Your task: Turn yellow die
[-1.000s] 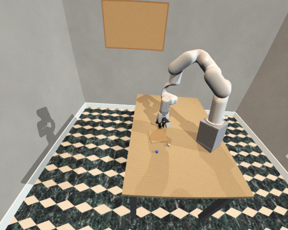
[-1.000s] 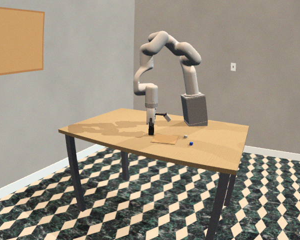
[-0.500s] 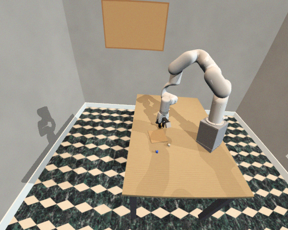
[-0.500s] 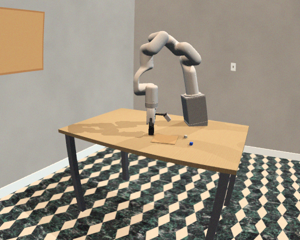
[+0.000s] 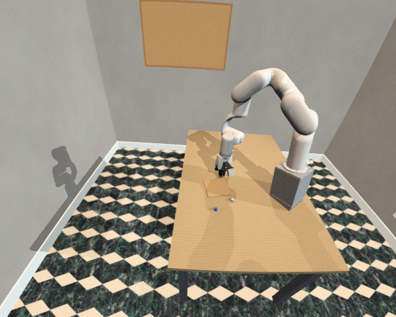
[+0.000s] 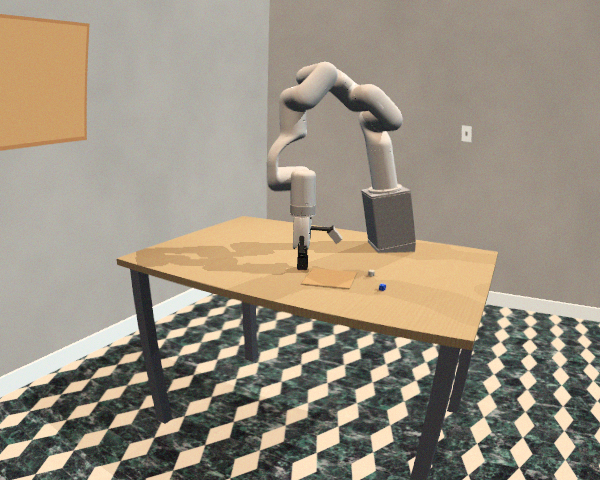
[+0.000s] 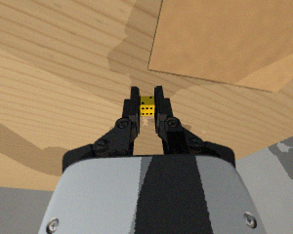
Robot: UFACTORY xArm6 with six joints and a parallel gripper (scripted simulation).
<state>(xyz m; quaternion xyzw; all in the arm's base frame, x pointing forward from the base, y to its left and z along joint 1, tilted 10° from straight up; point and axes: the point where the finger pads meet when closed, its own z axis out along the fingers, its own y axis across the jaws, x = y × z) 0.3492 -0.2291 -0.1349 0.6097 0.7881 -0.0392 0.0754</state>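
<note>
Now: the yellow die 10 mm to the right of my hand and 10 mm below it. Round my hand: white die: 220 mm to the left, 10 mm below, 10 mm behind; blue die: 270 mm to the left, 100 mm ahead, 10 mm below; tan mat: 110 mm to the left, 60 mm ahead, 20 mm below.
</note>
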